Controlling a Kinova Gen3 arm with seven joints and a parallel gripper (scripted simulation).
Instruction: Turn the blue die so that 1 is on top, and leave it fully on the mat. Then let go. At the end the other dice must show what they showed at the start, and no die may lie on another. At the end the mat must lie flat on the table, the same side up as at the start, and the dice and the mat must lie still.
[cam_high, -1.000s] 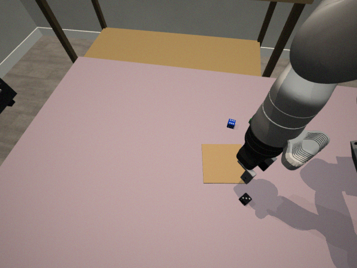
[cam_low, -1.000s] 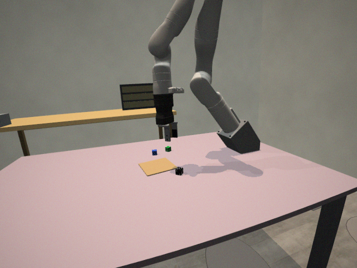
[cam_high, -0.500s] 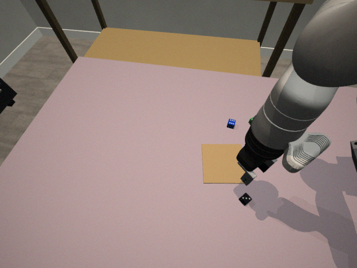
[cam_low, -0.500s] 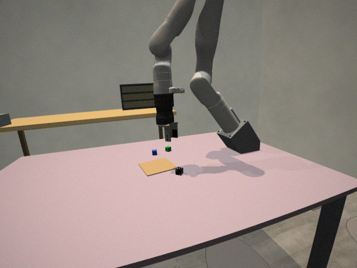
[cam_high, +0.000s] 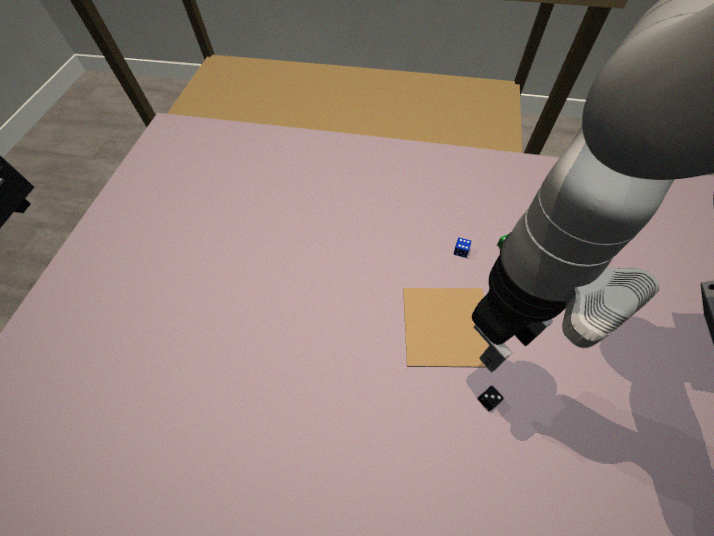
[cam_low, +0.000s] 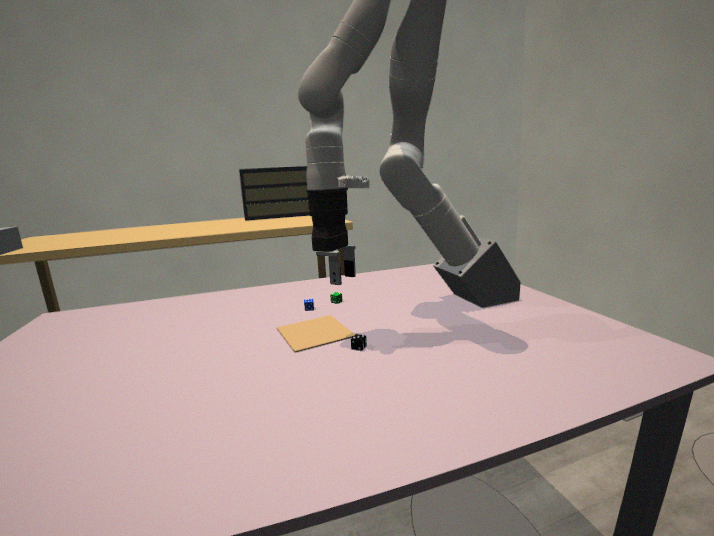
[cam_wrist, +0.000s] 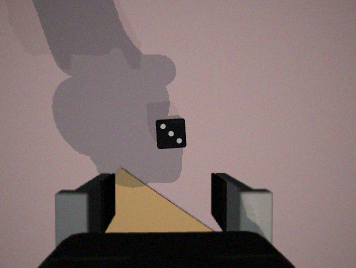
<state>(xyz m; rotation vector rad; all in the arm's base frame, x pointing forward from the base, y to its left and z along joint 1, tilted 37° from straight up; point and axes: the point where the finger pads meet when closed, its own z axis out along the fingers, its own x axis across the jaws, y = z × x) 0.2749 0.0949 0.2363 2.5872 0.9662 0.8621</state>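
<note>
Right now my hand is 14 cm above the black die, 3 cm to the right of it and 2 cm past it. Round my hand: blue die 24 cm to the right, 14 cm below, 2 cm ahead; tan mat 16 cm below, 9 cm to the right, 5 cm ahead; green die 26 cm to the right, 14 cm below, 6 cm behind.
</note>
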